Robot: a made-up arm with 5 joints.
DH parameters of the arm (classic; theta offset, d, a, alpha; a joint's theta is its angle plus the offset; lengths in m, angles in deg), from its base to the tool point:
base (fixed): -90 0.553 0.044 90
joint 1: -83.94 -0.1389 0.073 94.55
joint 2: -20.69 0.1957 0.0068 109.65
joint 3: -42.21 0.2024 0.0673 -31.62
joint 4: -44.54 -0.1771 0.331 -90
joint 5: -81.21 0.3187 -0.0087 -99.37
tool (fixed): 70.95 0.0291 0 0
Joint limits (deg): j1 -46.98..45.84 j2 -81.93..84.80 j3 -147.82..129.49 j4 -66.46..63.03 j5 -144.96..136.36
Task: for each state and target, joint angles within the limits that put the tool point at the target. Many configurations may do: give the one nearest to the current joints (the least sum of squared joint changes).
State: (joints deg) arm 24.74 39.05 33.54 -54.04 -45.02
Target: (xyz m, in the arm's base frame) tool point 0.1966 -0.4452 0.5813
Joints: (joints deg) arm -0.24 20.55 2.84 -59.78 -45.21
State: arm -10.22 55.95 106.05 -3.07 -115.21
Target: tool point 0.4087 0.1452 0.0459
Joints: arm -31.43 9.79 67.41 -43.54 -121.81
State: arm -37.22 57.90 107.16 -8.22 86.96
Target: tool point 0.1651 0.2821 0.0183
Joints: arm -34.21 32.34 71.89 -40.32 90.59
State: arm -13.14 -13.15 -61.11 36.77 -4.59
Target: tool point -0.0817 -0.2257 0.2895
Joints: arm -5.79 0.69 -53.83 41.18 -3.37
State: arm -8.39 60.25 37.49 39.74 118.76
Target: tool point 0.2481 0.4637 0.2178
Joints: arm -23.98 4.40 48.47 35.69 123.53
